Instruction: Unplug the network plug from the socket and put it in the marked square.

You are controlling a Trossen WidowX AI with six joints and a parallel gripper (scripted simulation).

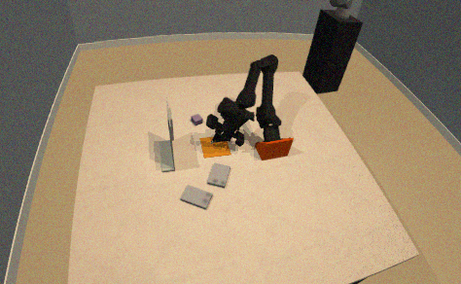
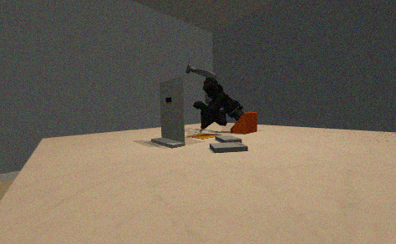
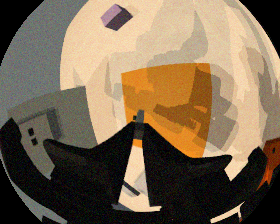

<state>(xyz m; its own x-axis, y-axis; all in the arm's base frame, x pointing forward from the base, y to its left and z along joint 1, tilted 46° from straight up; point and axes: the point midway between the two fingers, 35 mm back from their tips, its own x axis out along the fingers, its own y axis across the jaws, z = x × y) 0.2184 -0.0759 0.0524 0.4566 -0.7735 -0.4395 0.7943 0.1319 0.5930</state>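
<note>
Now: the orange marked square 1 cm behind my gripper tip and 4 cm below it. Round my gripper tip: grey network plug: right at my gripper tip; then grey panel: 19 cm ahead, 1 cm to the right, 7 cm above.
</note>
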